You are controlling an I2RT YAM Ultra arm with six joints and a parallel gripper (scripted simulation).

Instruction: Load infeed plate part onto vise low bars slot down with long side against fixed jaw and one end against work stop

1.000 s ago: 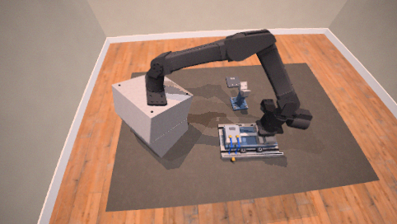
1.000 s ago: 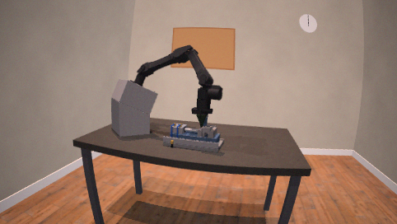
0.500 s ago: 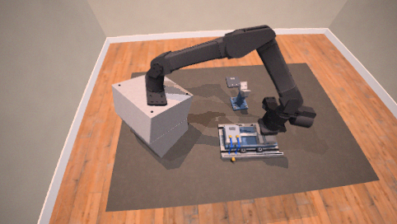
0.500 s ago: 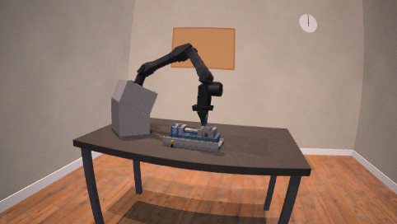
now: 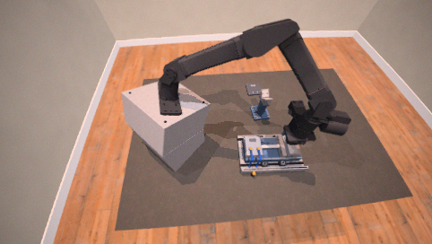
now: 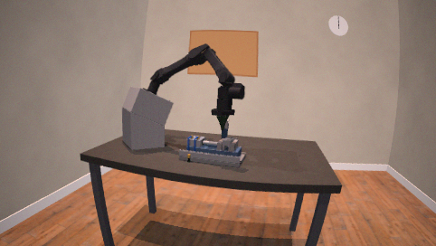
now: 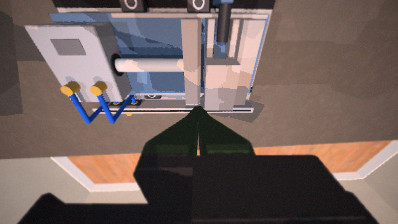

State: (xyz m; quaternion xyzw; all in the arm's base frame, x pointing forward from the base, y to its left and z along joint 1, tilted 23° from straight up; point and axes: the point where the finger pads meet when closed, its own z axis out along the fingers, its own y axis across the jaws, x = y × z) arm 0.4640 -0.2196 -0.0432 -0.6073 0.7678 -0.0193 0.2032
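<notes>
Right now the part is 3 cm ahead of my hand and 7 cm below it. Round my hand: moving jaw (2 cm to the left, 8 cm below); fixed jaw (6 cm ahead, 1 cm to the left, 8 cm below); work stop (4 cm ahead, 6 cm to the left, 7 cm below).
</notes>
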